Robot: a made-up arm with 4 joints. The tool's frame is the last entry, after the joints.
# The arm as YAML. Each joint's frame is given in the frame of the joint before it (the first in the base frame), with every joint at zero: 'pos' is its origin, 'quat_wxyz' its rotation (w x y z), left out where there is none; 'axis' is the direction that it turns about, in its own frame. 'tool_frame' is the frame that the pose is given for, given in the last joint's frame.
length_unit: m
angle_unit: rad
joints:
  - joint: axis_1
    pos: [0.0, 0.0, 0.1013]
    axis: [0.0, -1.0, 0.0]
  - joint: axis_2
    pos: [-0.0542, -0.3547, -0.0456]
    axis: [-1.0, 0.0, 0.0]
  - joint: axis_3
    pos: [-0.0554, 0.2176, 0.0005]
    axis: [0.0, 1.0, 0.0]
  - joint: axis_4
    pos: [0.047, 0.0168, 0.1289]
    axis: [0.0, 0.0, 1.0]
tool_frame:
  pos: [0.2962, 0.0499, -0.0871]
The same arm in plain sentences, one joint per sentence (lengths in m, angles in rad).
The arm has four revolute joints in a row. What follows holds with every joint at zero, and every direction is one of the base frame's. Joint 1 is mounted 0.1013 m along +z from the base frame's origin and rotates about -y. Joint 2 is mounted 0.0542 m along -x and 0.3547 m along -y and 0.0456 m along -z from joint 1 and rotates about -x. Joint 3 is mounted 0.0554 m along -x and 0.2176 m along +y and 0.0005 m along +z from joint 2 and rotates about +y. Joint 4 is mounted 0.047 m along +x and 0.0168 m along +y and 0.1289 m along +z from joint 3 and rotates about +z. The tool frame, which is the frame that the pose is given for, is mounted 0.2962 m along +x and 0.0499 m along +y and 0.0871 m along -z from joint 4; its axes are parallel to the base frame's.
